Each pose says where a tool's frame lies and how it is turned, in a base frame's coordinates. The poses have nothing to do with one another.
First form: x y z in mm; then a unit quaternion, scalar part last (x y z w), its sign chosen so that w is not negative.
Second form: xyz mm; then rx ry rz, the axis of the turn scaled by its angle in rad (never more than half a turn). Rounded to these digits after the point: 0 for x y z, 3 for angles.
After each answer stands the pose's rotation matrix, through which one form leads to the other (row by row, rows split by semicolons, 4 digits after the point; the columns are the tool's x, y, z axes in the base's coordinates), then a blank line. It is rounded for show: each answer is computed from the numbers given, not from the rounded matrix.
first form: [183 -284 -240 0.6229 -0.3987 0.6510 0.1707]
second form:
[183 -284 -240 1.769 -1.132 1.849]
-0.1656 -0.7190 0.6750; -0.2745 -0.6238 -0.7318; 0.9472 -0.3065 -0.0940

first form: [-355 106 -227 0.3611 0.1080 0.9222 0.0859]
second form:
[-355 106 -227 1.076 0.322 2.749]
-0.7244 -0.0804 0.6846; 0.2365 -0.9619 0.1372; 0.6475 0.2613 0.7159

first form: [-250 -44 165 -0.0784 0.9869 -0.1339 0.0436]
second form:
[-250 -44 165 -0.240 3.017 -0.409]
-0.9839 -0.1431 0.1071; -0.1664 0.9518 -0.2575; -0.0651 -0.2711 -0.9603

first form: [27 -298 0 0.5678 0.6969 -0.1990 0.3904]
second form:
[27 -298 0 1.443 1.771 -0.506]
-0.0505 0.9467 0.3181; 0.6360 0.2761 -0.7206; -0.7701 0.1660 -0.6160

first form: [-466 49 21 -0.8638 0.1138 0.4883 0.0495]
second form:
[-466 49 21 -2.631 0.347 1.488]
0.4972 -0.2449 -0.8323; -0.1483 -0.9692 0.1967; -0.8549 0.0256 -0.5182

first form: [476 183 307 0.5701 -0.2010 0.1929 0.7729]
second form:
[476 183 307 1.235 -0.435 0.418]
0.8448 -0.5274 -0.0908; 0.0690 0.2756 -0.9588; 0.5307 0.8037 0.2692

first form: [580 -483 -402 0.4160 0.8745 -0.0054 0.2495]
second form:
[580 -483 -402 1.133 2.382 -0.015]
-0.5294 0.7302 0.4318; 0.7248 0.6539 -0.2170; -0.4408 0.1981 -0.8755

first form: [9 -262 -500 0.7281 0.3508 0.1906 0.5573]
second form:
[9 -262 -500 1.718 0.828 0.450]
0.6813 0.2984 0.6685; 0.7232 -0.1328 -0.6777; -0.1134 0.9452 -0.3062

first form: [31 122 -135 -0.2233 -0.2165 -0.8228 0.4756]
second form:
[31 122 -135 -0.546 -0.529 -2.011]
-0.4478 0.8794 0.1615; -0.6860 -0.4538 0.5687; 0.5734 0.1439 0.8065

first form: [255 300 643 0.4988 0.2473 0.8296 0.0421]
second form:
[255 300 643 1.526 0.757 2.539]
-0.4988 0.1769 0.8485; 0.3166 -0.8741 0.3683; 0.8068 0.4523 0.3801

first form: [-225 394 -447 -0.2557 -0.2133 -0.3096 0.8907]
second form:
[-225 394 -447 -0.531 -0.443 -0.643]
0.7173 0.6606 -0.2216; -0.4424 0.6776 0.5875; 0.5383 -0.3234 0.7783

